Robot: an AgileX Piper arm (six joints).
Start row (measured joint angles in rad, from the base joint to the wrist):
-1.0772, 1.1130, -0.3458, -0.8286, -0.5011, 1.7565
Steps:
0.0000, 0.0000, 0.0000, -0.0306, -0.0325, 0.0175
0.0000, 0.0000, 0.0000, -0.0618, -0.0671, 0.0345
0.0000, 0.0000, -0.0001, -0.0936, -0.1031, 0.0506
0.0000, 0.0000, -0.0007, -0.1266, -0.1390, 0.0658
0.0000, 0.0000, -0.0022, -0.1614, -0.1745, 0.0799
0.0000, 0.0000, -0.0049, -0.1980, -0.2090, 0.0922
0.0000, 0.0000, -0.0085, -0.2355, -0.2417, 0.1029
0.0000, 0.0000, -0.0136, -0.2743, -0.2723, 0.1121
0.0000, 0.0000, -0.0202, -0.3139, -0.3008, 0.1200
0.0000, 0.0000, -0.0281, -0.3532, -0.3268, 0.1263
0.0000, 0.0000, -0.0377, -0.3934, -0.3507, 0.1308
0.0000, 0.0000, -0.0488, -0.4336, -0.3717, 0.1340
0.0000, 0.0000, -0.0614, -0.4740, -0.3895, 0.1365
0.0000, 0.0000, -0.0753, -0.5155, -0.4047, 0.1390
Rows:
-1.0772, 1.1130, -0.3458, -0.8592, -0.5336, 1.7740
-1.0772, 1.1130, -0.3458, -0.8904, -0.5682, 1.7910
-1.0772, 1.1130, -0.3459, -0.9222, -0.6042, 1.8071
-1.0772, 1.1130, -0.3465, -0.9552, -0.6401, 1.8223
-1.0772, 1.1130, -0.3480, -0.9900, -0.6756, 1.8364
-1.0772, 1.1130, -0.3507, -1.0266, -0.7101, 1.8487
-1.0772, 1.1130, -0.3543, -1.0641, -0.7428, 1.8594
-1.0772, 1.1130, -0.3594, -1.1029, -0.7734, 1.8686
-1.0772, 1.1130, -0.3660, -1.1425, -0.8019, 1.8765
-1.0772, 1.1130, -0.3739, -1.1818, -0.8279, 1.8828
-1.0772, 1.1130, -0.3835, -1.2220, -0.8518, 1.8873
-1.0772, 1.1130, -0.3946, -1.2622, -0.8728, 1.8905
-1.0772, 1.1130, -0.4072, -1.3026, -0.8906, 1.8930
-1.0772, 1.1130, -0.4211, -1.3441, -0.9058, 1.8955

